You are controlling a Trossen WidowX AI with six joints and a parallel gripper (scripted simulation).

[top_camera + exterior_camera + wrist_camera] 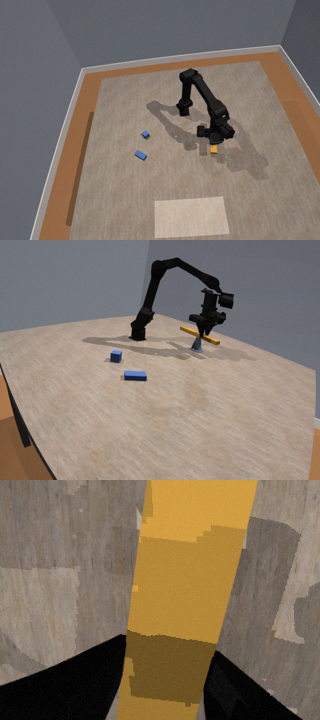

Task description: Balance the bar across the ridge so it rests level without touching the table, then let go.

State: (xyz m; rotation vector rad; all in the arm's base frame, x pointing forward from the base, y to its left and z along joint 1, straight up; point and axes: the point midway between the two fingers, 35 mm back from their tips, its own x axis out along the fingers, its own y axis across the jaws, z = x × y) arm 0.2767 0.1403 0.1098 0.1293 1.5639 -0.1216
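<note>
Now: the yellow bar 3 cm behind my gripper tip. Round my gripper tip: blue cube 40 cm to the right, 11 cm behind, 6 cm below; flat blue block 43 cm to the right, 7 cm below, 2 cm ahead.
</note>
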